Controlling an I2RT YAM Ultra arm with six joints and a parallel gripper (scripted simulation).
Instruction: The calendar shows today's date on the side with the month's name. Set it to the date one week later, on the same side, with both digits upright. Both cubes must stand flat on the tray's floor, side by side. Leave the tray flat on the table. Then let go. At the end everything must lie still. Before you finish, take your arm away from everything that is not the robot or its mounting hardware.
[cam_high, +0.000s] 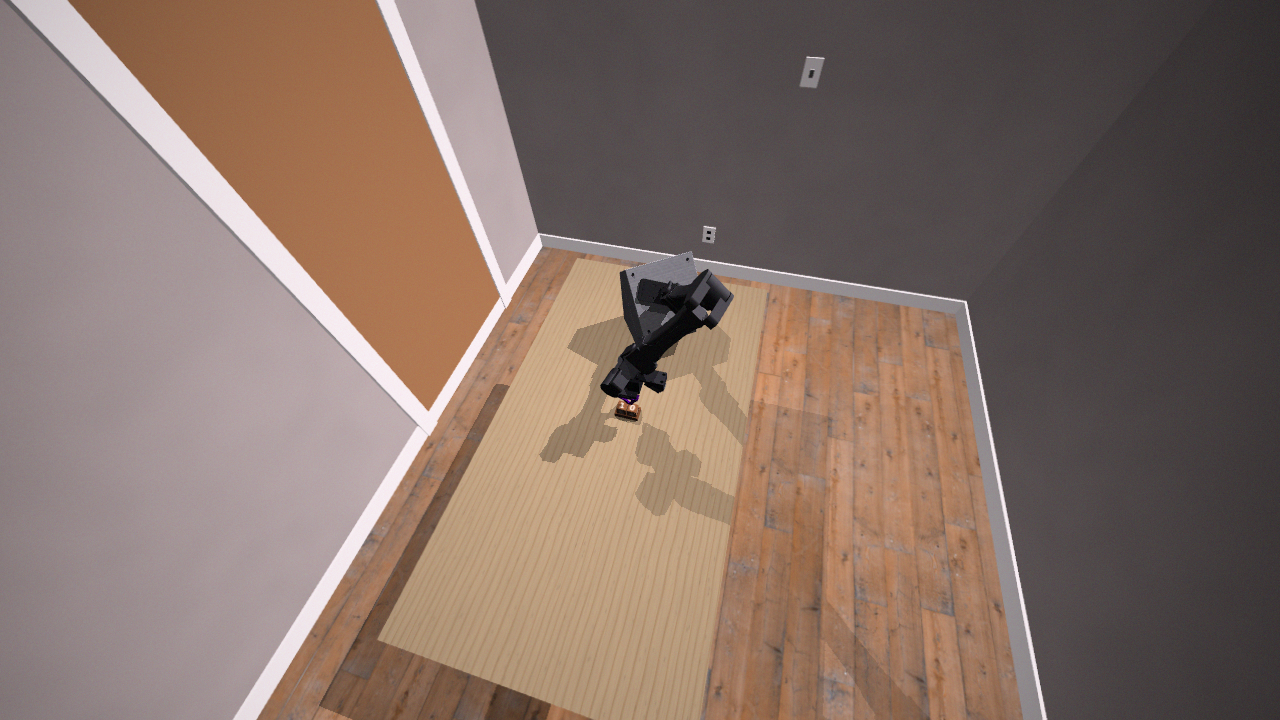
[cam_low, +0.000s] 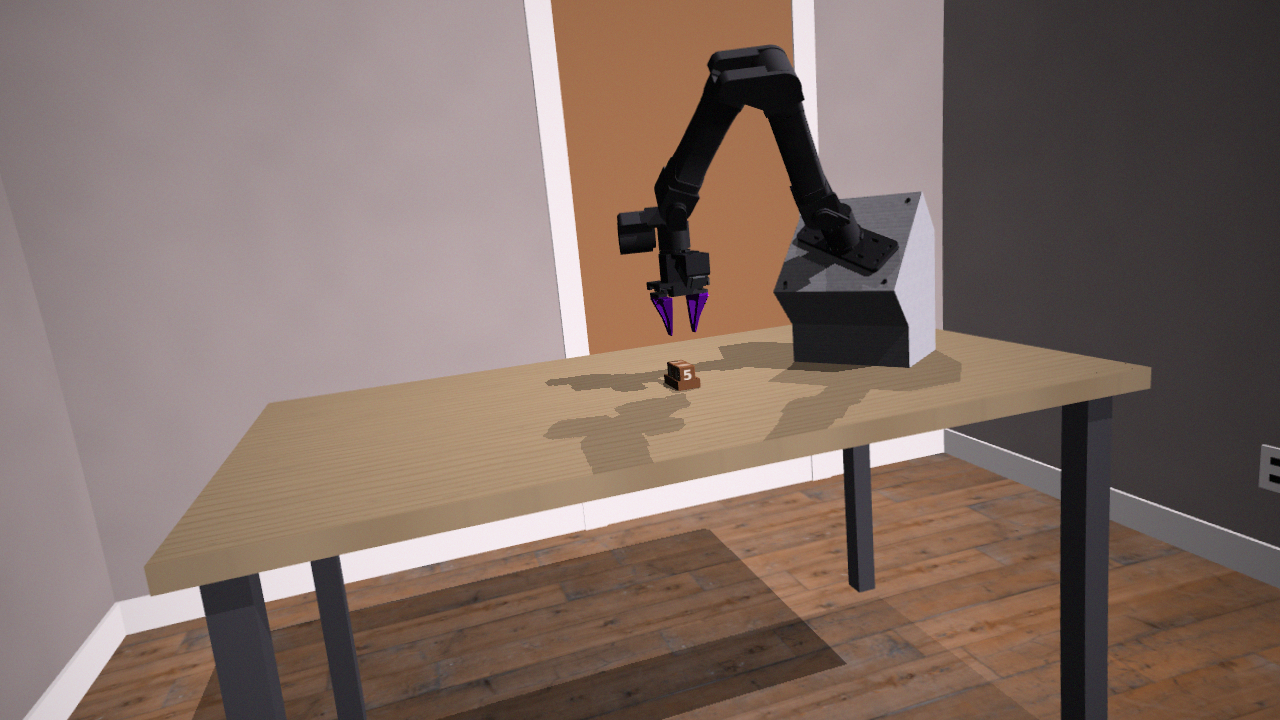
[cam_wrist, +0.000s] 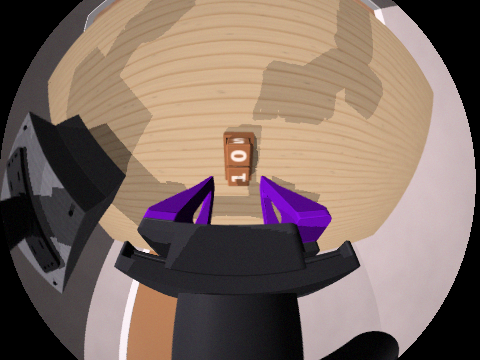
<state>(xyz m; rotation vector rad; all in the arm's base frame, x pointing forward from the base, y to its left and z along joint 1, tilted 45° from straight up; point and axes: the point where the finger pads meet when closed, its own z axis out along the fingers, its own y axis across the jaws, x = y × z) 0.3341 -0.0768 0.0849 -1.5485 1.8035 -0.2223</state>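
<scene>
The brown tray lies 2 cm to the right of my hand and 10 cm below it.
</scene>
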